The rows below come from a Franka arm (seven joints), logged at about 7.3 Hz.
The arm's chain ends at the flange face. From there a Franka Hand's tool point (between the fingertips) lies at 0.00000 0.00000 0.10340 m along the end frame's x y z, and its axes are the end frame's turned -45 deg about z.
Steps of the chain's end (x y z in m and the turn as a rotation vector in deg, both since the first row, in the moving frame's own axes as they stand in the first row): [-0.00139 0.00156 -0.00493 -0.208 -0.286 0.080]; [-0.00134 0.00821 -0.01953 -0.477 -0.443 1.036]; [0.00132 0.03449 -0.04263 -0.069 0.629 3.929]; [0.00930 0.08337 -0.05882 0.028 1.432 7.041]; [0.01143 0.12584 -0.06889 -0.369 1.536 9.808]
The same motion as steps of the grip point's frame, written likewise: [-0.00272 0.00002 -0.00493 0.055 -0.349 0.080]; [-0.00793 0.00489 -0.01954 -0.024 -0.651 1.036]; [-0.02277 0.02624 -0.04264 -0.494 0.396 3.929]; [-0.05063 0.06743 -0.05885 -0.993 1.032 7.041]; [-0.07963 0.09961 -0.06893 -1.347 0.825 9.808]
